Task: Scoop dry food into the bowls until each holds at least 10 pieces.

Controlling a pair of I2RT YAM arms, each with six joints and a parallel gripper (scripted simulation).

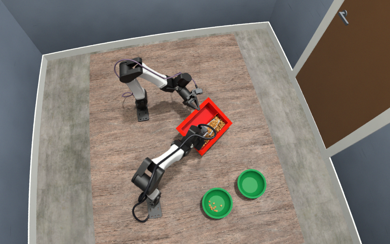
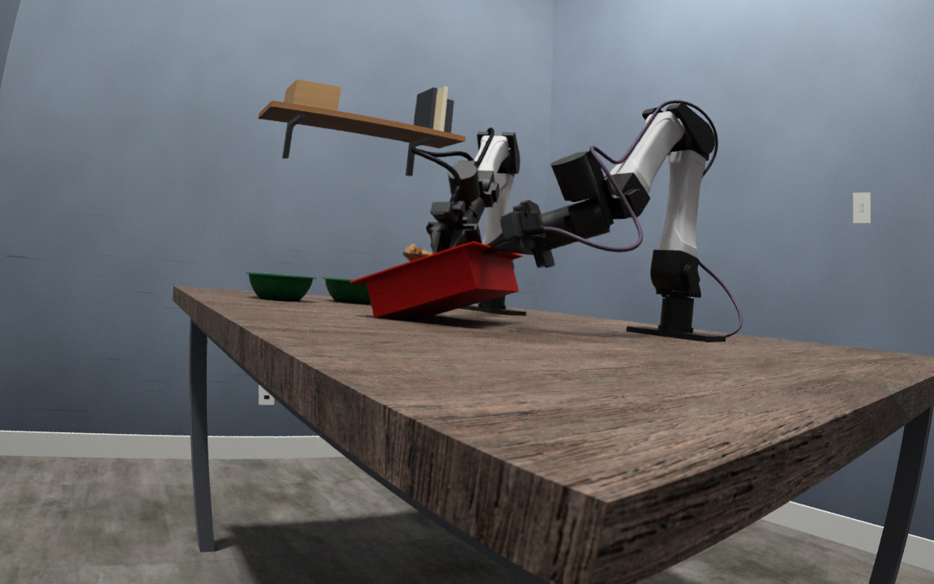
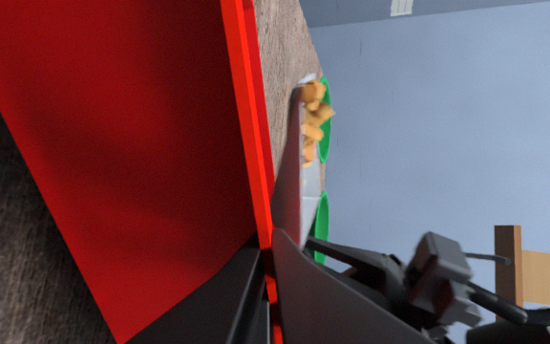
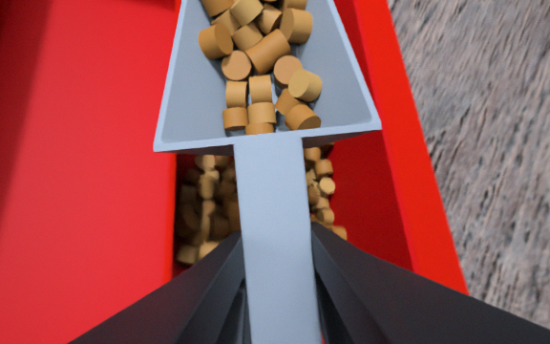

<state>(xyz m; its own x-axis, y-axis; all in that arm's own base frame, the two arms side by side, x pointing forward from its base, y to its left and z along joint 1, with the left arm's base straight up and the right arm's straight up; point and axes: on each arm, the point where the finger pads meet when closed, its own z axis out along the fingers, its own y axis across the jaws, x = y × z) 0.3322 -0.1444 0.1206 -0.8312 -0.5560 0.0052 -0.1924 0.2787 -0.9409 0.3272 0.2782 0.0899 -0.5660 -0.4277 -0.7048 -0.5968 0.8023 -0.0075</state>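
Observation:
Right now the red box is 30 mm ahead of my right hand, 70 mm to the left of it and 20 mm below it. Round my right hand: grey scoop 40 mm ahead, 30 mm to the left.

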